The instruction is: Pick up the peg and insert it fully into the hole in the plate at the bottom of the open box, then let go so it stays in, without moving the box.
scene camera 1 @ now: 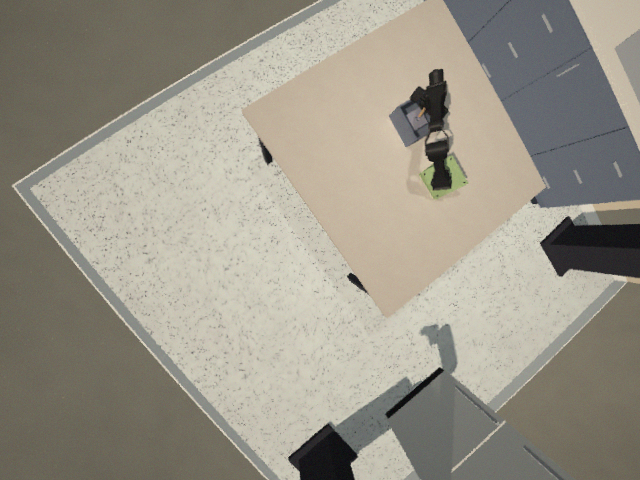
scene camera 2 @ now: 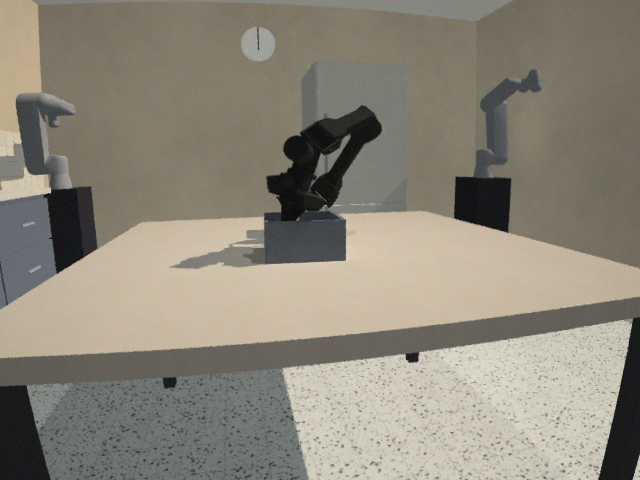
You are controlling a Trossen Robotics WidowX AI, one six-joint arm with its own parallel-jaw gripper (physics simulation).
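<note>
The orange peg is held at a slant over the inside of the open grey-blue box. My gripper is shut on the peg; its fingers reach down past the rim at the box's far side in the scene camera 2 view. In the scene camera 1 view the peg's lower end is near a small dark spot on the lighter plate at the box bottom. Whether the tip touches the plate or is in the hole cannot be told. The front wall hides the tip in scene camera 2.
The arm's base stands on a green plate beside the box. The arm passes close over one side of the box. The tan table has blue cabinets along one edge.
</note>
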